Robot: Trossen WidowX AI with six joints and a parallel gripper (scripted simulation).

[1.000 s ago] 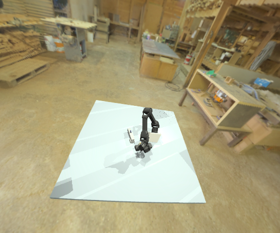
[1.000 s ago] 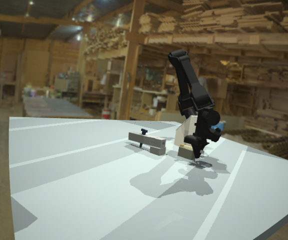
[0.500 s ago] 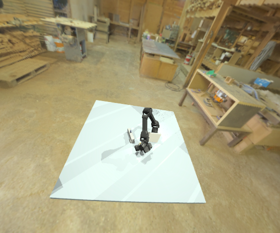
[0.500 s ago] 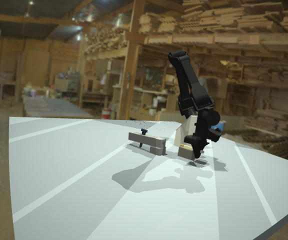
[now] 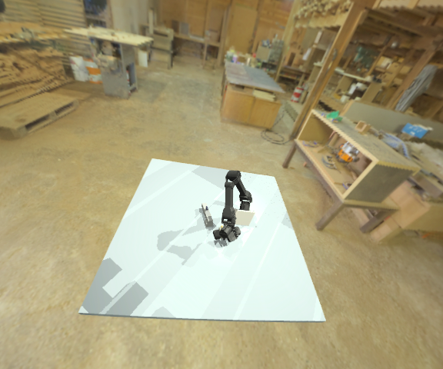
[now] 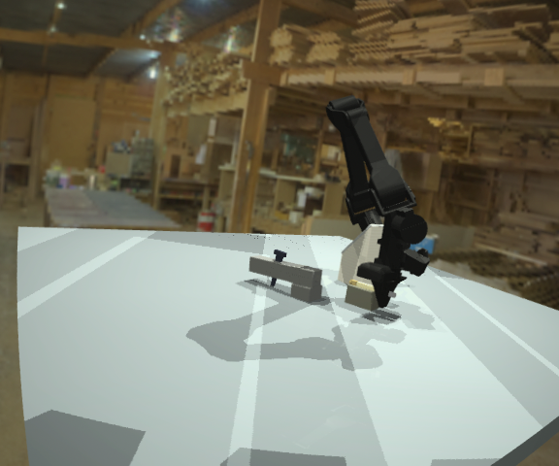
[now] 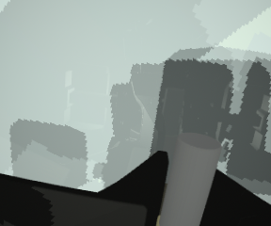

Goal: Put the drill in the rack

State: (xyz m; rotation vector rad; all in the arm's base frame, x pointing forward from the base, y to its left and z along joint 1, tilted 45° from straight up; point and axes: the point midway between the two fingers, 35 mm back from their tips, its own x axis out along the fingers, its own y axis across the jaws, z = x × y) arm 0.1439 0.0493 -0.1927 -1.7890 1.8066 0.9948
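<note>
Right now the drill is 10 mm ahead of my gripper tip, 40 mm to the right of it and 30 mm above it. Round my gripper tip: dark t-shaped key 120 mm ahead, 230 mm to the right, 40 mm above; then rack block 10 mm ahead, 50 mm to the right, 10 mm above; then grey fixture 110 mm ahead, 200 mm to the right, 30 mm above.
</note>
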